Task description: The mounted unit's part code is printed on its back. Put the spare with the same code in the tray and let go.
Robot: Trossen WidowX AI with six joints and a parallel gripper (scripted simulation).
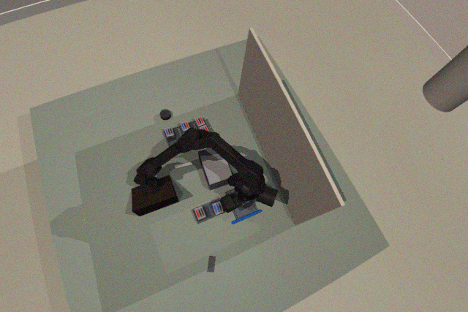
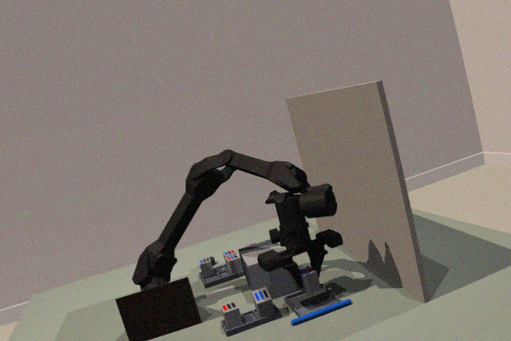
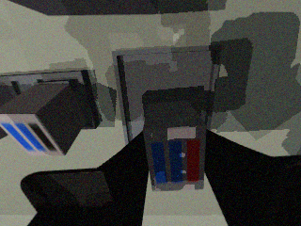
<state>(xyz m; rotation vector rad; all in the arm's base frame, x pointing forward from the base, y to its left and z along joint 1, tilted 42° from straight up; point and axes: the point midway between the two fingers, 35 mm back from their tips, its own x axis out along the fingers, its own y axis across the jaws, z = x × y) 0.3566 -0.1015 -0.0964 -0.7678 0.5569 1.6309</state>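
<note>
Now: gripper tip 2 cm below the spare. Also, from my gripper tip: mounted unit: 18 cm to the left, 7 cm behind, 1 cm above; then rack: 15 cm behind, 4 cm below; then tray: 4 cm below.
</note>
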